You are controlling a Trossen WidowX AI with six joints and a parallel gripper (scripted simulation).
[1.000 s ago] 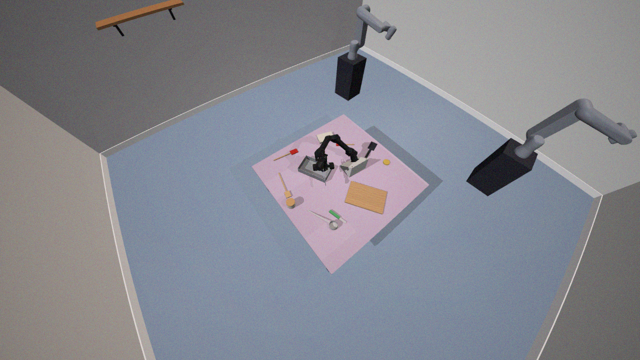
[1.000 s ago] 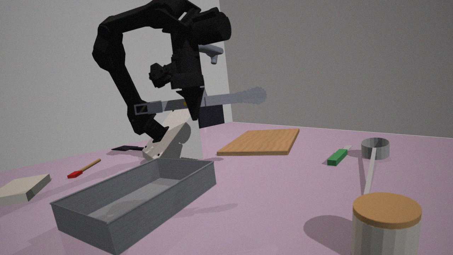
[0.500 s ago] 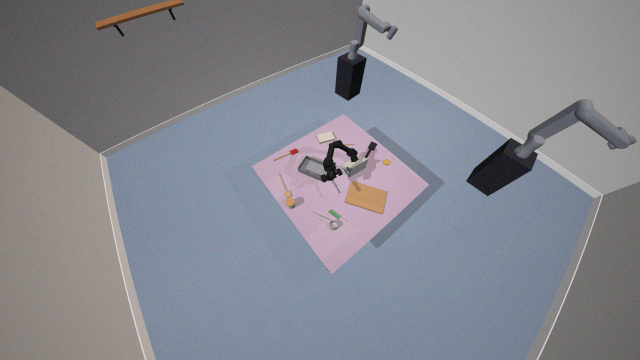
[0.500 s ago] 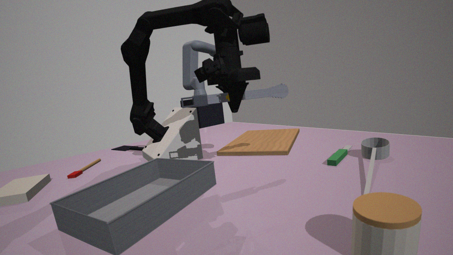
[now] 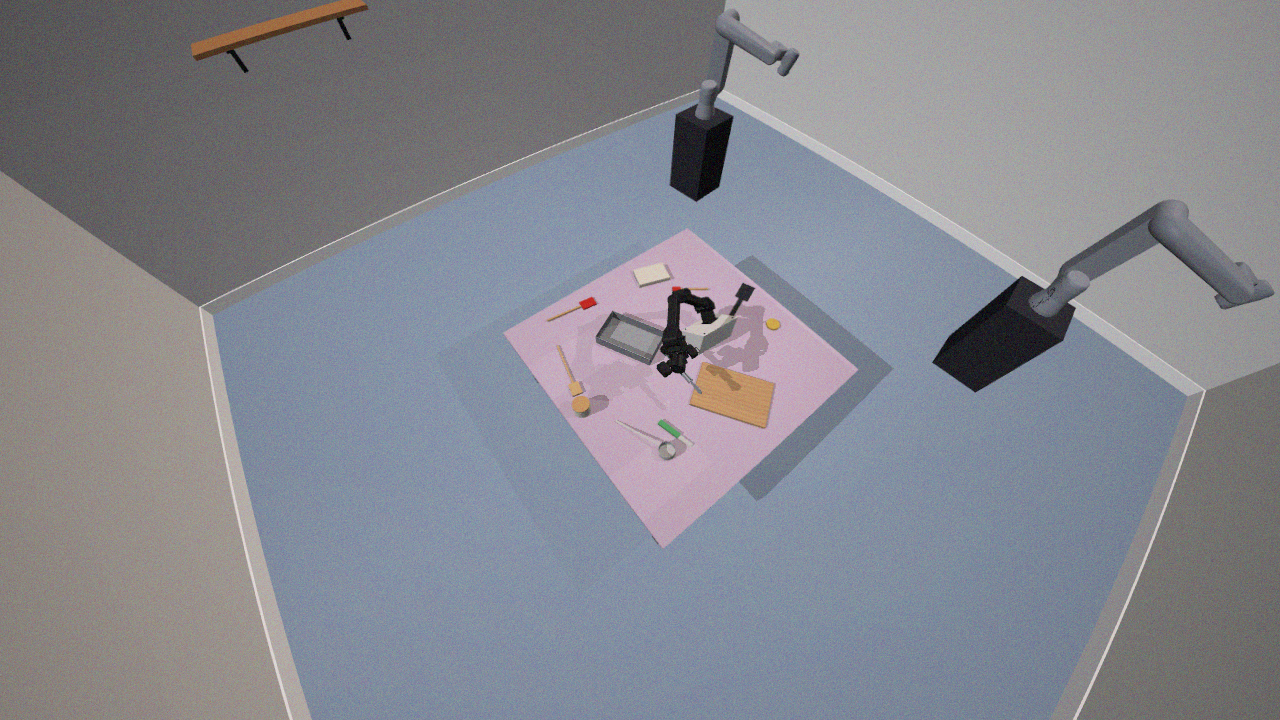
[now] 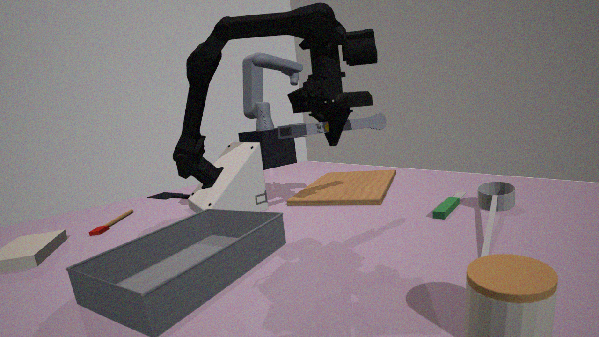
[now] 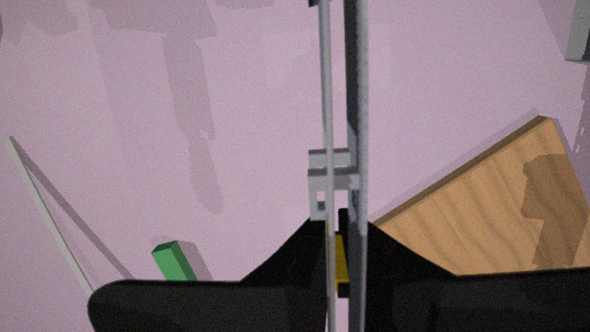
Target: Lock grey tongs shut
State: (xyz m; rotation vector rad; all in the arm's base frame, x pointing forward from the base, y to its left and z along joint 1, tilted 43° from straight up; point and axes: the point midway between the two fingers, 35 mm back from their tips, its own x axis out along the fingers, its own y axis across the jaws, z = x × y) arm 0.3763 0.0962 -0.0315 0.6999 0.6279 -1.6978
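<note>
My gripper tip is now 17 cm past the wooden board, 23 cm to the right of it and 15 cm above it. Round my gripper tip: black spatula (64 cm behind, 9 cm to the right, 15 cm below); grey roasting tin (3 cm behind, 33 cm to the right, 13 cm below); yellow mark (1 cm to the right, 4 cm above).
</note>
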